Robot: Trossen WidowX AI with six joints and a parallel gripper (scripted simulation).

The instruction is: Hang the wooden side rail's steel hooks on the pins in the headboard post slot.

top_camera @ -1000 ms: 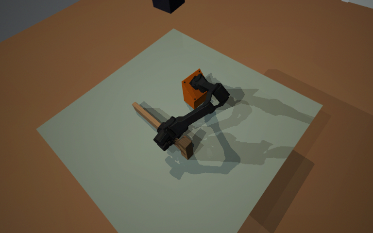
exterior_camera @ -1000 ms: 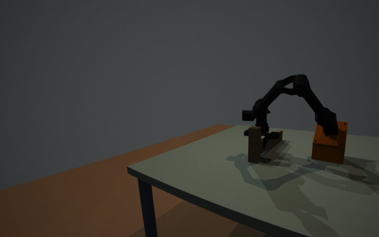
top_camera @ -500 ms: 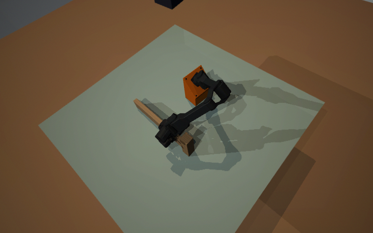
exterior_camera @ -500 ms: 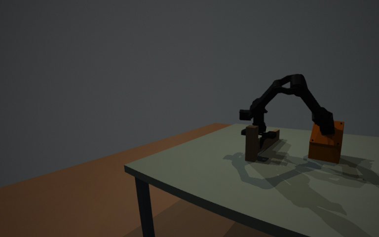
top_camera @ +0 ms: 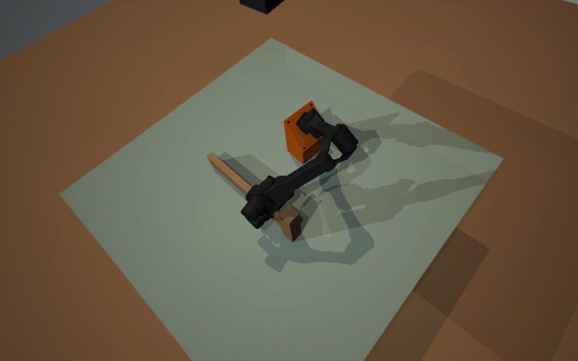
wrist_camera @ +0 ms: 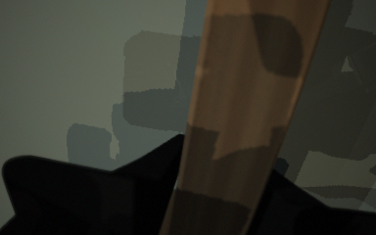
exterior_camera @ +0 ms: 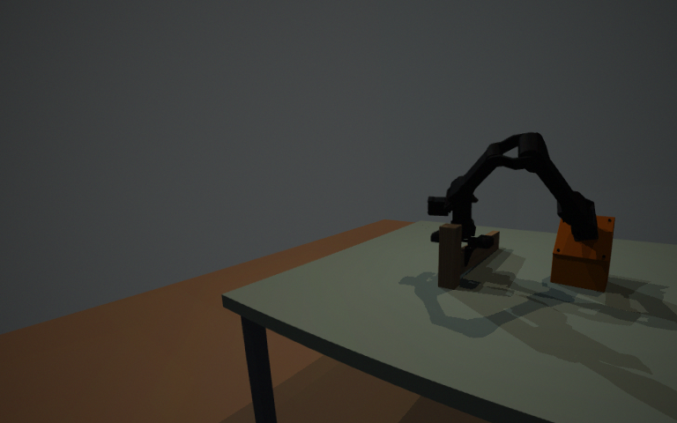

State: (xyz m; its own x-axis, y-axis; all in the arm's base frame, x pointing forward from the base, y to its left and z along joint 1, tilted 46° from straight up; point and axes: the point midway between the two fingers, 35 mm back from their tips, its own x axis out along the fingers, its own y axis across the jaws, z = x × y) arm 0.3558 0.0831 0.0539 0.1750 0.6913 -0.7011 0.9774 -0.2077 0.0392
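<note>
The headboard post lies 10 mm ahead of my gripper tip, 90 mm to the left of it and 50 mm above it.
</note>
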